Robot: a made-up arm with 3 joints. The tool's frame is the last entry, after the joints.
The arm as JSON. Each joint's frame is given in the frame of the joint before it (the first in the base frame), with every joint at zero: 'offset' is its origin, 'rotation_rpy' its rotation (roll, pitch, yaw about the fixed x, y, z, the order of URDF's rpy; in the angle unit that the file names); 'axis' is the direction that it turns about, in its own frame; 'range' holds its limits. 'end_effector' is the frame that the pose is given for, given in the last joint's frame.
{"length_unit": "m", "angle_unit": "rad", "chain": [
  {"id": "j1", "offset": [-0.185, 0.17, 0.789], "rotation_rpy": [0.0, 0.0, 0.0], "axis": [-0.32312, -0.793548, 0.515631], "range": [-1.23, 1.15]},
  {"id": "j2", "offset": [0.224, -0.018, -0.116], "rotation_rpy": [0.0, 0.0, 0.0], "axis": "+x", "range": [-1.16, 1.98]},
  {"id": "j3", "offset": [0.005, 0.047, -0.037], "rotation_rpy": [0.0, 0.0, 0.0], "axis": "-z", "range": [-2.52, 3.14]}
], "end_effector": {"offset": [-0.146, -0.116, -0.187], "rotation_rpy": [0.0, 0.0, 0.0]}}
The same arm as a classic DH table. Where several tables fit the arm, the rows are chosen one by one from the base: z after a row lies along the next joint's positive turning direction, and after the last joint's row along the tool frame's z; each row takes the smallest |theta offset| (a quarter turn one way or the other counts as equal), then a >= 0, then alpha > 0; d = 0 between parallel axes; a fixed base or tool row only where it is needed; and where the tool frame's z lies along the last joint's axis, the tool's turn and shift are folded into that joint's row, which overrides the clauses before.
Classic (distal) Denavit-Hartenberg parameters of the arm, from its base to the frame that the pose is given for. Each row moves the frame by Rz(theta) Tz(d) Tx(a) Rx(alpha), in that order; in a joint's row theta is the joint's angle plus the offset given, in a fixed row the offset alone. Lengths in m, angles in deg.
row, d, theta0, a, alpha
base (fixed), 0.8418, -22.16, -0.2355, 58.96
j1, -0.1532, -78.14, 0.1071, -108.85
j2, 0.2126, -56.99, -0.0470, -90.00
j3, 0.0000, 51.53, 0.1865, 180.00
tool (fixed), -0.2240, 141.53, 0.0000, 0.00
Joint limits (deg, base to tool): -70.47..65.89 -66.46..113.45 -144.39..179.91

